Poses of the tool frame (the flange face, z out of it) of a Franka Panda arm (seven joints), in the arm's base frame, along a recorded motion.
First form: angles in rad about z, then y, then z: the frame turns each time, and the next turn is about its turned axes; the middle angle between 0 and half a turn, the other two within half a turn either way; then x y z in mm.
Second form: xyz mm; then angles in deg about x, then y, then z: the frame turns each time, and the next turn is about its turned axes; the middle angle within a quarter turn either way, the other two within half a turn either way. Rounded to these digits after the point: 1 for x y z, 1 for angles.
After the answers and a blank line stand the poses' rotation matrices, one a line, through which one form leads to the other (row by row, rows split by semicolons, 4 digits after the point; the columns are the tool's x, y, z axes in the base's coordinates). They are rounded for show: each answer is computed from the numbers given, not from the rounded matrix.
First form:
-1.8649 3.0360 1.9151 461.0 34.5 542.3
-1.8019 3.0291 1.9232 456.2 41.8 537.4
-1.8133 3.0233 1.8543 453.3 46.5 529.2
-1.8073 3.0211 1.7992 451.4 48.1 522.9
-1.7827 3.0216 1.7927 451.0 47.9 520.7
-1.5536 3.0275 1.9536 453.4 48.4 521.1
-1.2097 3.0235 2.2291 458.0 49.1 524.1
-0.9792 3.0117 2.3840 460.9 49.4 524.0
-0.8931 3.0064 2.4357 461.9 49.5 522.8
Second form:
461.0 34.5 542.3 174.2 -1.8 36.5
456.2 41.8 537.4 173.7 -1.5 33.4
453.3 46.5 529.2 173.4 -1.6 30.0
451.4 48.1 522.9 173.3 -1.6 26.5
451.0 47.9 520.7 173.3 -1.4 24.8
453.4 48.4 521.1 173.5 0.1 21.0
458.0 49.1 524.1 173.7 2.4 17.2
460.9 49.4 524.0 173.8 4.1 12.9
461.9 49.5 522.8 174.0 4.8 11.0

0.8036 -0.5944 -0.0306; -0.5941 -0.7980 -0.1009; 0.0356 0.0992 -0.9944
0.8350 -0.5496 -0.0257; -0.5488 -0.8288 -0.1093; 0.0387 0.1054 -0.9937
0.8653 -0.5005 -0.0283; -0.5002 -0.8583 -0.1146; 0.0330 0.1133 -0.9930
0.8942 -0.4467 -0.0282; -0.4467 -0.8870 -0.1169; 0.0272 0.1171 -0.9927
0.9077 -0.4189 -0.0252; -0.4188 -0.9005 -0.1170; 0.0263 0.1168 -0.9928
0.9339 -0.3576 0.0020; -0.3551 -0.9279 -0.1138; 0.0425 0.1056 -0.9935
0.9547 -0.2948 0.0416; -0.2889 -0.9510 -0.1102; 0.0721 0.0932 -0.9930
0.9721 -0.2230 0.0722; -0.2147 -0.9707 -0.1075; 0.0941 0.0890 -0.9916
0.9782 -0.1898 0.0845; -0.1807 -0.9779 -0.1050; 0.1026 0.0874 -0.9909

